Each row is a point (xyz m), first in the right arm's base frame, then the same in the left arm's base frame.
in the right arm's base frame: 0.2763 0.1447 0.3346
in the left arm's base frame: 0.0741 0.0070 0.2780
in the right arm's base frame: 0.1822 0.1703 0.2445
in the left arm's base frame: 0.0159 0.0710 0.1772
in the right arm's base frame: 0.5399 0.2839 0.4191
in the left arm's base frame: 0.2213 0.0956 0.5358
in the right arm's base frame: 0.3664 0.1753 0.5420
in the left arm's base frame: 0.0666 -0.0801 0.4887
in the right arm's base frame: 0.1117 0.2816 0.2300
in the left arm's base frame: -0.0796 0.1627 0.1835
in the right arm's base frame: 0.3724 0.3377 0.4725
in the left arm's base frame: 0.0384 0.0921 0.5167
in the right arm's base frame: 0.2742 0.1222 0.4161
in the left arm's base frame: 0.0512 -0.0587 0.3260
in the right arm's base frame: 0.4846 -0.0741 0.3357
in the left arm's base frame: 0.3318 -0.1507 0.2802
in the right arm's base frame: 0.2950 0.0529 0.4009
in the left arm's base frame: 0.0994 -0.1040 0.2929
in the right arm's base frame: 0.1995 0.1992 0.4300
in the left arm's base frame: -0.0458 -0.0117 0.3350
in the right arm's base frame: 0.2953 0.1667 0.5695
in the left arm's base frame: -0.0014 -0.1098 0.4695
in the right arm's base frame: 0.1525 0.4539 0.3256
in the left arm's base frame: -0.1404 0.2504 0.3541
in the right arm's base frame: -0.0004 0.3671 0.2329
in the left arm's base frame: -0.2079 0.2194 0.1697
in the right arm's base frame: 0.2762 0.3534 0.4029
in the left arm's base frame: -0.0253 0.1360 0.4252
